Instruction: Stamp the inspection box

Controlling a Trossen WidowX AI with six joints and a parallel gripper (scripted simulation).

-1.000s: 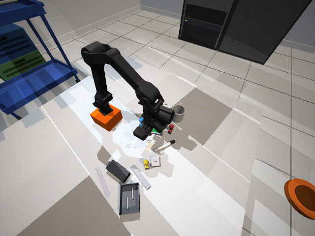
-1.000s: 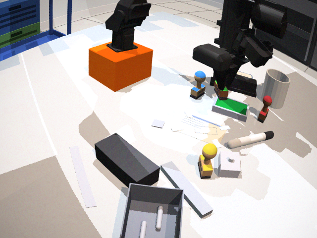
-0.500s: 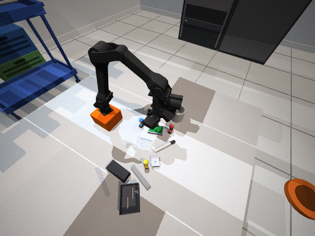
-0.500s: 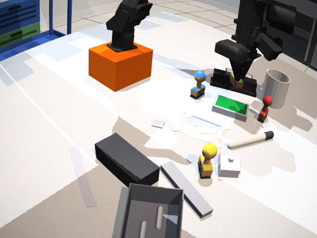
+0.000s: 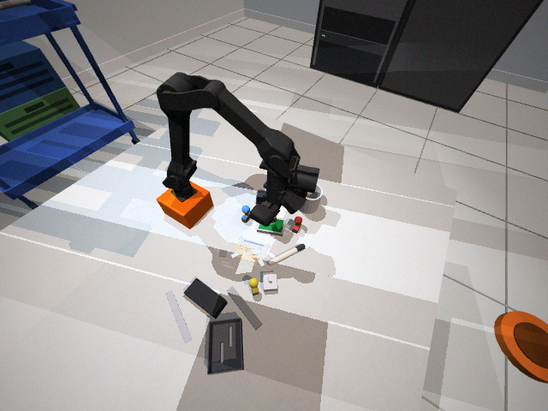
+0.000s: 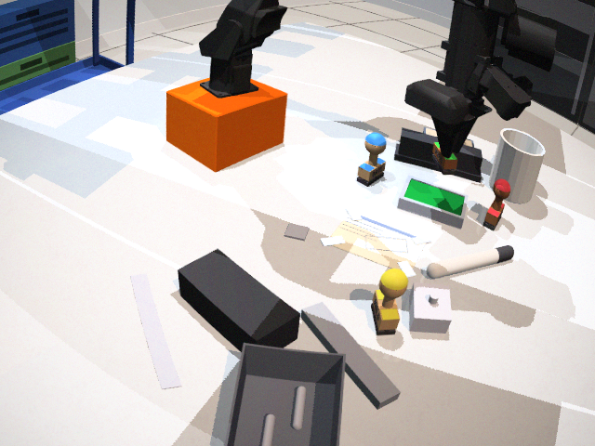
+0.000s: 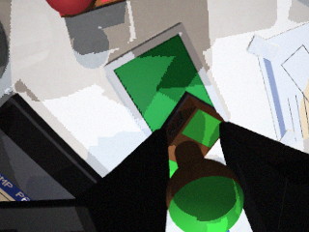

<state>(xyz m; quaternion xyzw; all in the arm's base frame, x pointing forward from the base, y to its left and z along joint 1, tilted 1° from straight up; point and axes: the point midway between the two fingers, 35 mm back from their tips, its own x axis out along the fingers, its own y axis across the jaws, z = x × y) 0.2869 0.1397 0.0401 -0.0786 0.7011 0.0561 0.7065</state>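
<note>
Right now my gripper tip is 8 cm above the green ink pad and 1 cm past it. The rest, counted from my gripper tip: blue stamp (10 cm behind, 6 cm below, 3 cm to the right); red stamp (6 cm to the left, 6 cm below, 6 cm ahead); green stamp (1 cm behind).
</note>
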